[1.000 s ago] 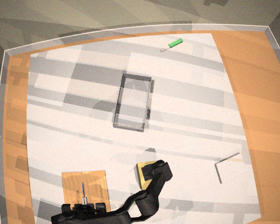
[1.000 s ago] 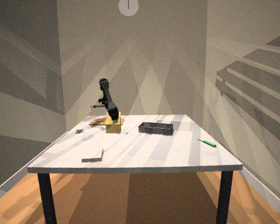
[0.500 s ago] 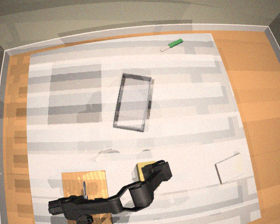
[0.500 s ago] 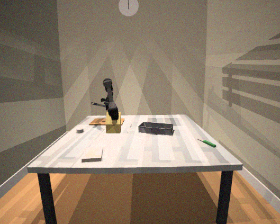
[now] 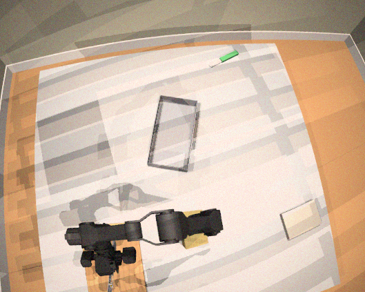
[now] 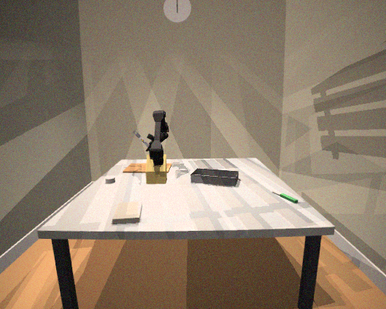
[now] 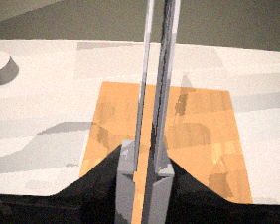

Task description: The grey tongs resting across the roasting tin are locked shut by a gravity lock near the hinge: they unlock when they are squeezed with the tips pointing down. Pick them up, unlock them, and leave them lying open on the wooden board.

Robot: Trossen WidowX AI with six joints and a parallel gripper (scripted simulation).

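Now: the wooden board 10 mm ahead of my gripper tip, 40 mm to the left of it and 150 mm below it. Also, from my gripper tip: beige block: 30 mm behind, 780 mm to the right, 140 mm below; then dark lock piece: 20 mm behind, 10 mm to the left, 90 mm above; then roasting tin: 490 mm ahead, 340 mm to the right, 130 mm below.
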